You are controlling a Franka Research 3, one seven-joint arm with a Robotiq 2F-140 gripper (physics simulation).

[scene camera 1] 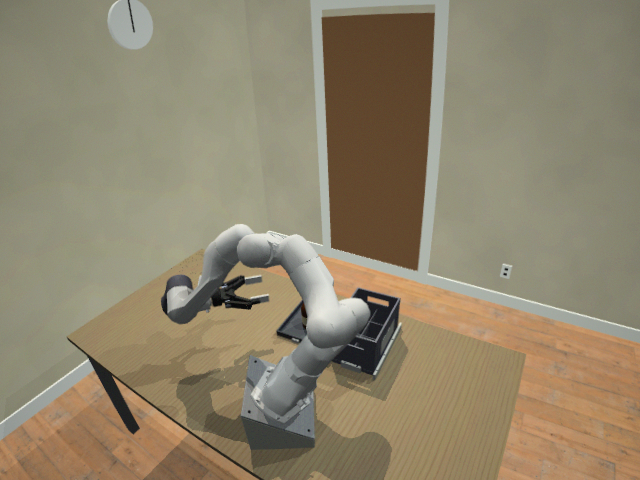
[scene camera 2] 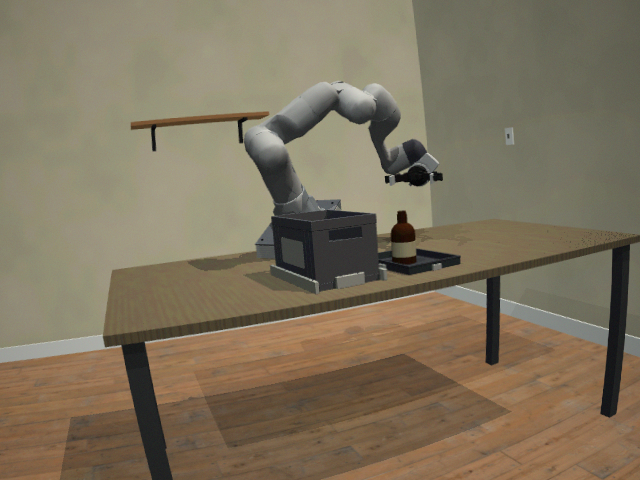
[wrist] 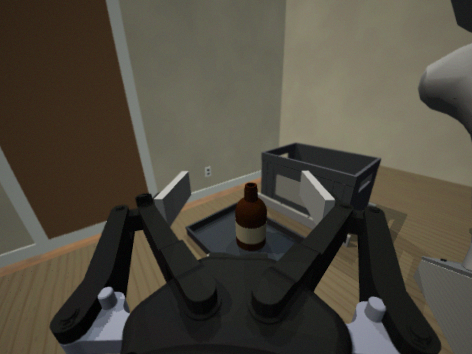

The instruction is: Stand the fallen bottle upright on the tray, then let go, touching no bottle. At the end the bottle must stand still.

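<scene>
A brown bottle [scene camera 2: 403, 240] [wrist: 251, 222] with a cream label stands upright on the dark tray [scene camera 2: 448, 259] [wrist: 199, 226]. In the scene camera 1 view the arm hides most of the bottle and part of the tray [scene camera 1: 287, 334]. My gripper [scene camera 1: 266, 289] [scene camera 2: 413, 178] [wrist: 244, 183] is open and empty. It is held clear of the bottle, higher than its top and back from it, with the fingers pointing level. In the wrist view the bottle shows between the two fingertips but farther off, and neither finger touches it.
A dark grey crate [scene camera 1: 388, 330] [scene camera 2: 345, 258] [wrist: 320, 167] with inner dividers stands beside the tray, held by light strips at its foot. The robot base [scene camera 1: 279, 431] stands on the wooden table [scene camera 1: 444, 392] [scene camera 2: 206, 294]. A wall shelf [scene camera 2: 201, 119] hangs behind the arm.
</scene>
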